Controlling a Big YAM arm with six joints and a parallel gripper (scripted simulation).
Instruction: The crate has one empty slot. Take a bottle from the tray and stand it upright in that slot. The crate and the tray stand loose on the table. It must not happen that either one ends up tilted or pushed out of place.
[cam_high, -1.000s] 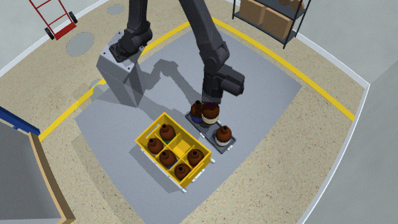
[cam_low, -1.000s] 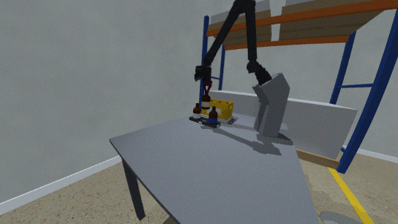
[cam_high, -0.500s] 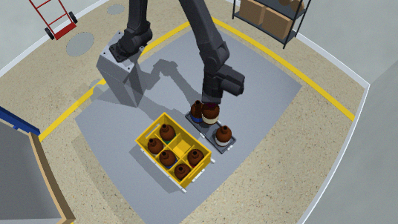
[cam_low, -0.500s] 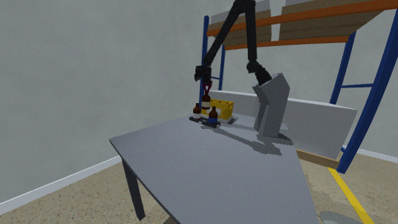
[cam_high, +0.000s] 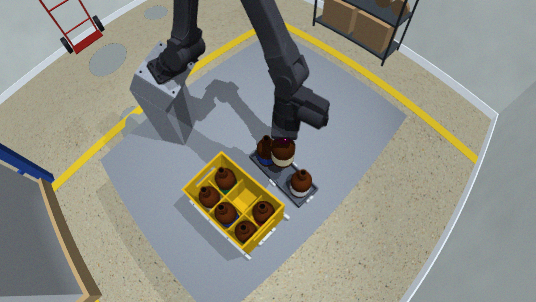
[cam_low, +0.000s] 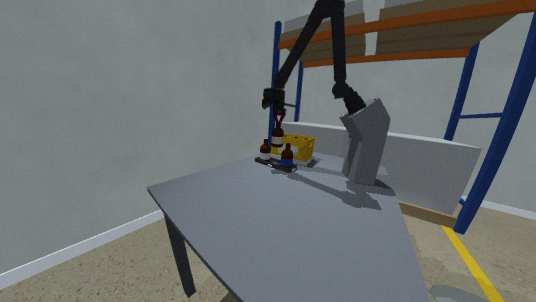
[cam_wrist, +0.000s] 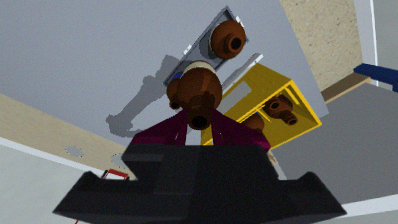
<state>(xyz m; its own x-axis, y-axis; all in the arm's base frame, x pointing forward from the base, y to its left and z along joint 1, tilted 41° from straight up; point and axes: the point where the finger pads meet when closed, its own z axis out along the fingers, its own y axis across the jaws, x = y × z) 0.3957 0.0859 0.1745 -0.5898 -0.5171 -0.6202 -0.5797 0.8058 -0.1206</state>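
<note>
My hand is 60 mm above the glass bottle. From my hand the other things lie so: yellow crate: 220 mm to the right, 190 mm below, 10 mm ahead; then dark tray: 260 mm below.
</note>
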